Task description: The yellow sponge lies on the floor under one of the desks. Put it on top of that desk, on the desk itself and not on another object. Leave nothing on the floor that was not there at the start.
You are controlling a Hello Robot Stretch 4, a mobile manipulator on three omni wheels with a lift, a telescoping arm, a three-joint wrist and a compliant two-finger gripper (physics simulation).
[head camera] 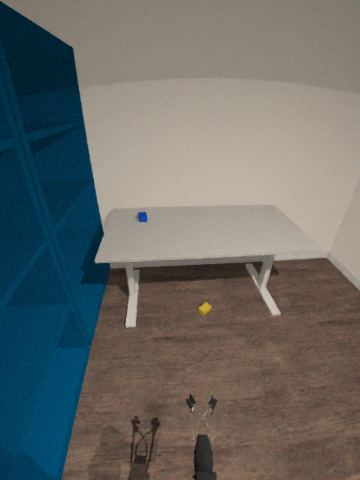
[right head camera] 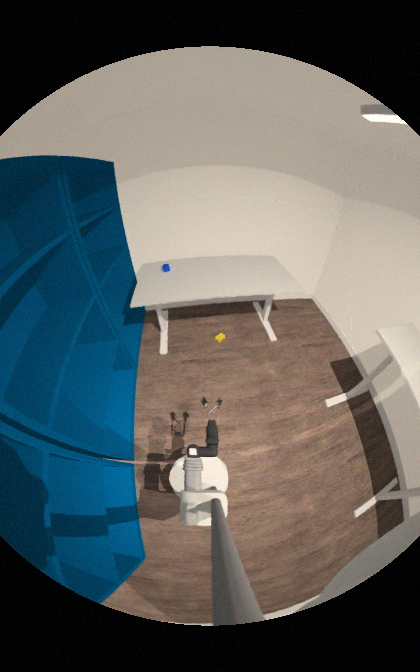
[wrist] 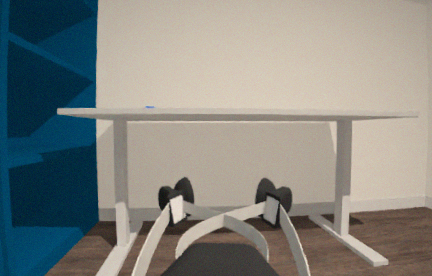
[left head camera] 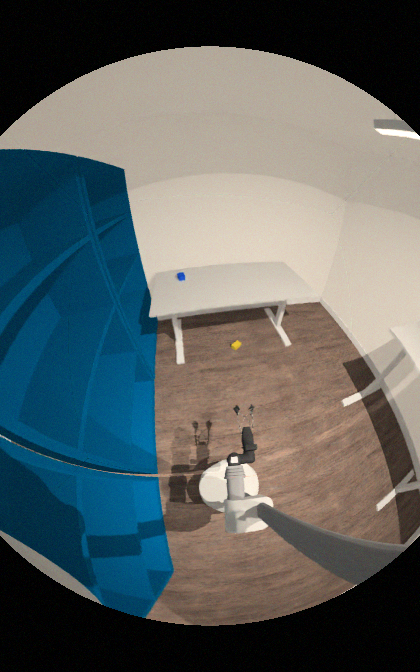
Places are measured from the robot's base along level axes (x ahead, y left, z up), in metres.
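Where they show: gripper, fingertip midpoint: (head camera: 201, 395) (wrist: 224, 193).
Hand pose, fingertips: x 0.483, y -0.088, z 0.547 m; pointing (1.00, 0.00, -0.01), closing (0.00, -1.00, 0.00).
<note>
Things, the pixels of their top centre, and the offset from my fingertips.
- yellow sponge, top centre: (head camera: 204, 307) dx +0.922, dy -0.102, dz -0.530 m
- small blue block, top centre: (wrist: 150, 107) (head camera: 142, 214) dx +1.217, dy +0.438, dz +0.190 m
The yellow sponge (head camera: 205, 308) (left head camera: 236, 345) (right head camera: 220, 337) lies on the floor at the front of the desk (head camera: 215, 235) (left head camera: 235, 290) (right head camera: 210, 282) (wrist: 240, 115), between its two legs. The sponge does not show in the wrist view. My gripper (head camera: 202, 403) (left head camera: 244, 409) (right head camera: 212, 402) (wrist: 224, 193) is open, with nothing between its fingertips. It is in front of the desk, on the robot's side of the sponge, and points toward the desk. In the wrist view the fingertips show below the level of the desk top.
A small blue block (head camera: 143, 217) (left head camera: 181, 276) (right head camera: 166, 268) (wrist: 150, 107) lies on the desk's left part. A tall blue shelf unit (head camera: 86, 165) (wrist: 96, 100) stands at the left, close to the desk. A second desk (left head camera: 412, 340) (right head camera: 400, 335) stands along the right wall.
</note>
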